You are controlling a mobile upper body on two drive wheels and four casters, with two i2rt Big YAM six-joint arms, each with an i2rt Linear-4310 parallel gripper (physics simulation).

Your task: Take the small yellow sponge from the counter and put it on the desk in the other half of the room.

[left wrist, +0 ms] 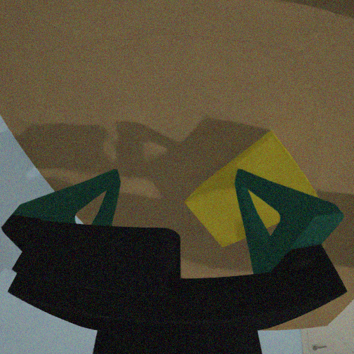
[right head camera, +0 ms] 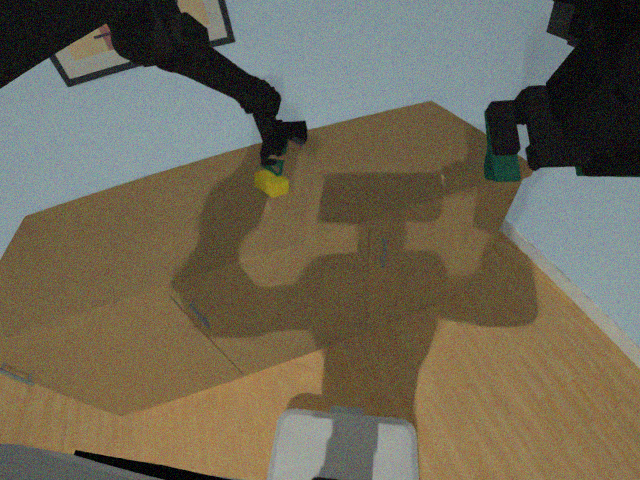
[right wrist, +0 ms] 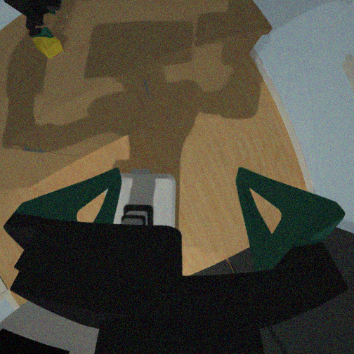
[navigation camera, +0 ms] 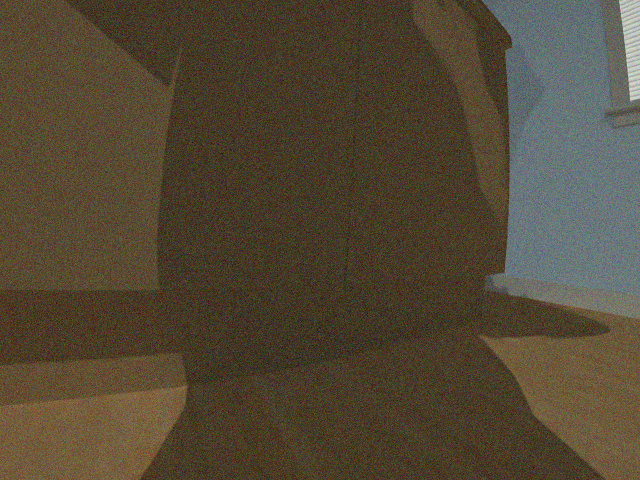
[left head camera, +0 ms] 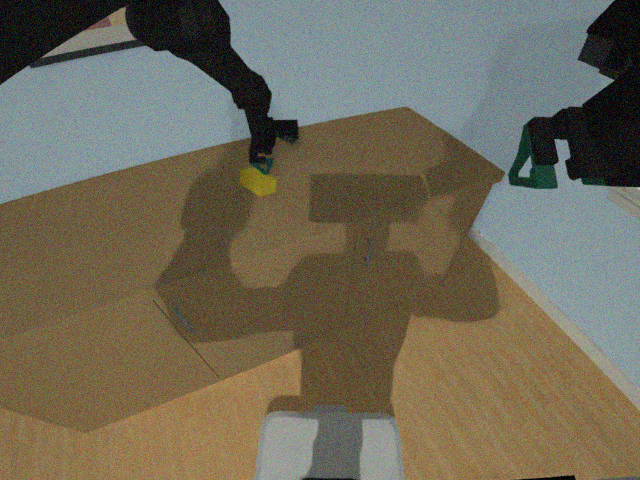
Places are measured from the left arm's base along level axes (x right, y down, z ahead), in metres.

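Where they show: left gripper, fingertip midpoint: (right head camera: 281, 164) (left head camera: 267, 163); right gripper, fingertip midpoint: (right head camera: 531, 171) (left head camera: 546, 179).
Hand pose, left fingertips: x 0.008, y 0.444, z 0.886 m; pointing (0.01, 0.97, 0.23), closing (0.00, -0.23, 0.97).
Things, the pixels of their top centre, and the offset from my left fingertips. "*": a spot on its surface instead. Level surfaces: height alone.
- small yellow sponge, middle of its top: (left head camera: 256, 172) (right head camera: 269, 174) dx -0.025, dy -0.006, dz -0.063 m
- brown wooden counter, its level: dy +0.055 m
- window, surface spot: (navigation camera: 615, 62) * dx +1.449, dy -0.070, dz +0.125 m
The small yellow sponge (left head camera: 258, 182) (right head camera: 271, 183) (right wrist: 49, 47) lies on the brown wooden counter (left head camera: 361, 134) (right head camera: 392, 129), towards its back edge. In the left wrist view the sponge (left wrist: 215, 200) sits partly behind the right-hand fingertip, off-centre between the fingers. My left gripper (left wrist: 177, 175) is open and empty, close to the sponge; in the head views its green fingertips overlap the sponge's upper edge. My right gripper (right wrist: 178, 173) is open and empty, high up, away from the sponge, at the right of both head views. The desk does not show.
A blue wall (left head camera: 361, 51) (navigation camera: 558, 180) stands behind and to the right of the counter. A framed picture (right head camera: 222, 40) hangs at the upper left. The counter front (navigation camera: 258, 180) is close ahead in the navigation view, with a window (navigation camera: 615, 62) at the right. Shadows of the robot cover much of the counter.
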